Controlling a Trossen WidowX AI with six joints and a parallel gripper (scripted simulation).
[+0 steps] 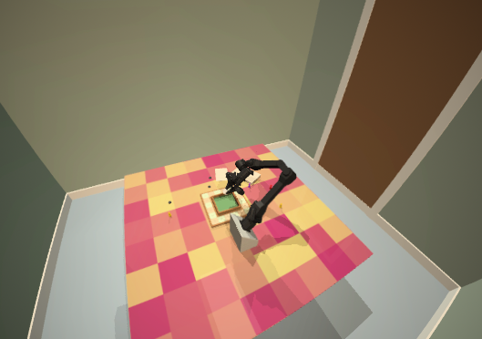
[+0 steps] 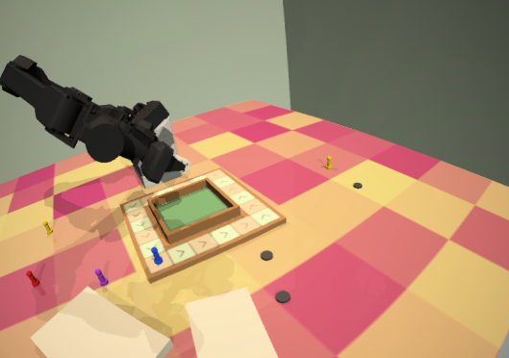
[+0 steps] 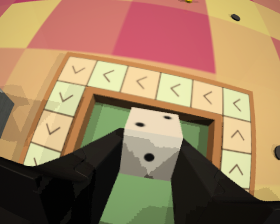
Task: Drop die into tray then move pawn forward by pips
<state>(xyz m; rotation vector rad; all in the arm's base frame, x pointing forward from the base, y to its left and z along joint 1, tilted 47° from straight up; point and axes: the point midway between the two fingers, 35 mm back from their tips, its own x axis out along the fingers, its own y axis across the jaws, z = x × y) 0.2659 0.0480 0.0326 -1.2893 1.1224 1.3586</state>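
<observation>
Now: the white die right at my gripper tip. The rest, counted from my gripper tip: green dice tray 110 mm below; then purple pawn 220 mm to the right, 110 mm below, 110 mm ahead; then blue pawn 120 mm ahead, 110 mm to the right, 90 mm below.
</observation>
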